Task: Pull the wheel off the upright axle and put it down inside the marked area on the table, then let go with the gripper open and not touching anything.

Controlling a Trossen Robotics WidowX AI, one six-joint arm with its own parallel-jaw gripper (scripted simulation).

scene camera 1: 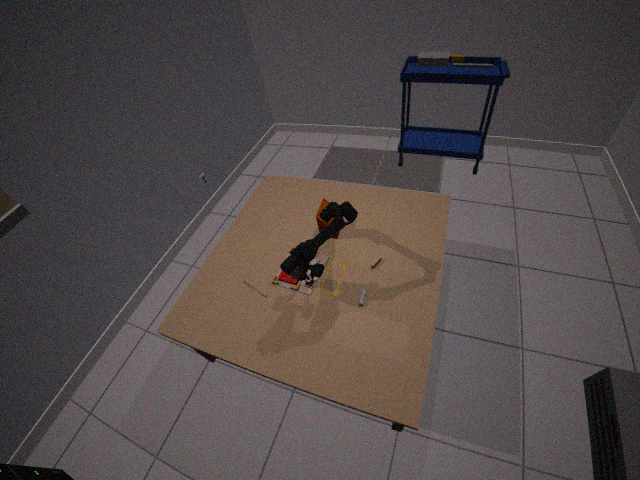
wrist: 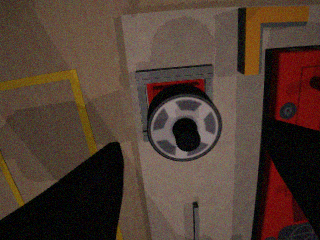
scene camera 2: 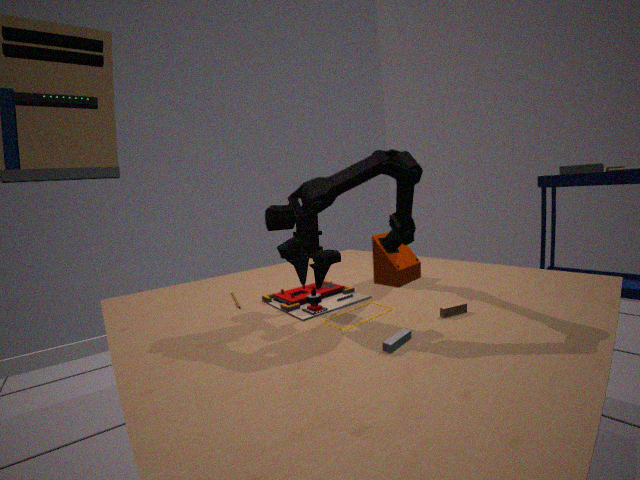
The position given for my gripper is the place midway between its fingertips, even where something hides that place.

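Observation:
In scene camera 2, my gripper (scene camera 2: 310, 286) and a red plate (scene camera 2: 298, 295) are visible; the gripper is open and holds nothing. The wrist view shows the gripper (wrist: 192, 141) and a wheel (wrist: 176, 101).

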